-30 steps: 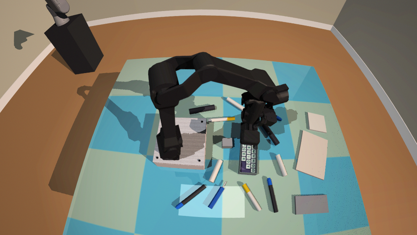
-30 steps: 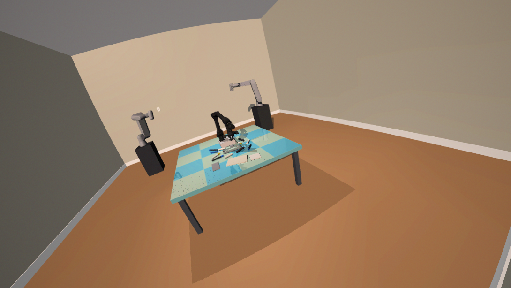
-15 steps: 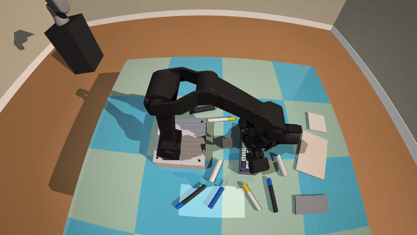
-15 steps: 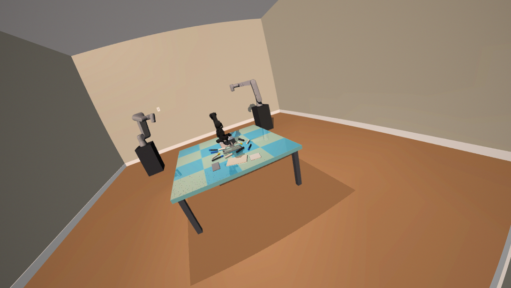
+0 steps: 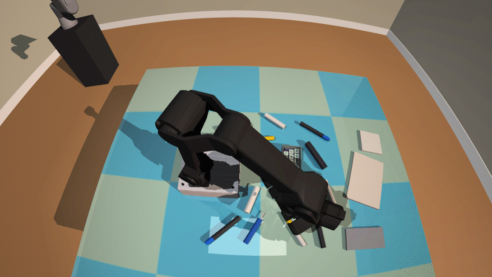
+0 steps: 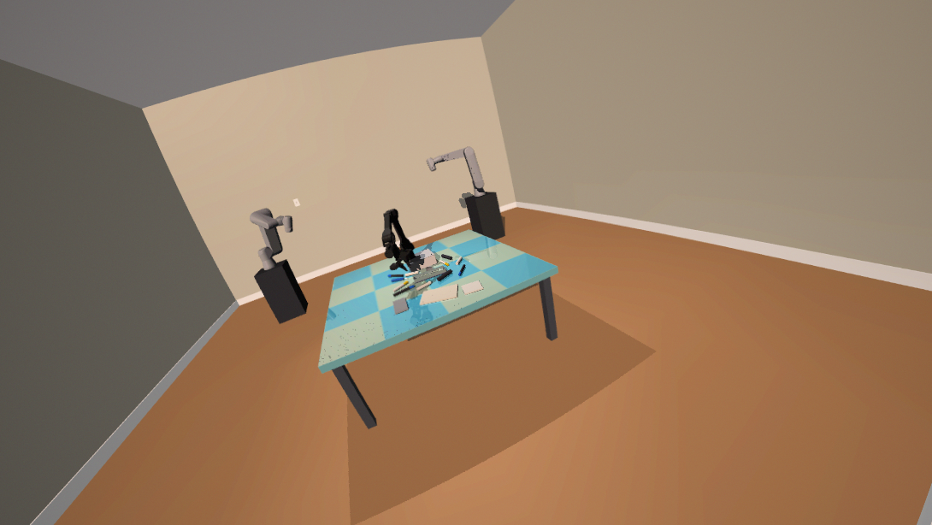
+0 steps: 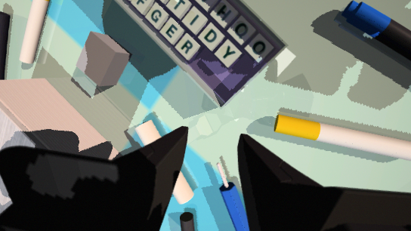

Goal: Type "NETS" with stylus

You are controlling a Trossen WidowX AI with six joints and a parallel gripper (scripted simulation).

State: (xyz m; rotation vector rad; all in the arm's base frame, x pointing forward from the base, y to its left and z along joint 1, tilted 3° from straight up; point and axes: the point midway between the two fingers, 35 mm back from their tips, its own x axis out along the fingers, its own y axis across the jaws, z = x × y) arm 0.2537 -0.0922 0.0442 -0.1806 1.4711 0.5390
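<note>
Right now the stylus is 7 cm behind my gripper tip, 6 cm to the right of it and 7 cm below it. The rest, counted from my gripper tip: grey cube 3 cm behind, 14 cm to the left, 6 cm below; then grey pad 30 cm ahead, 16 cm to the right, 7 cm below.
</note>
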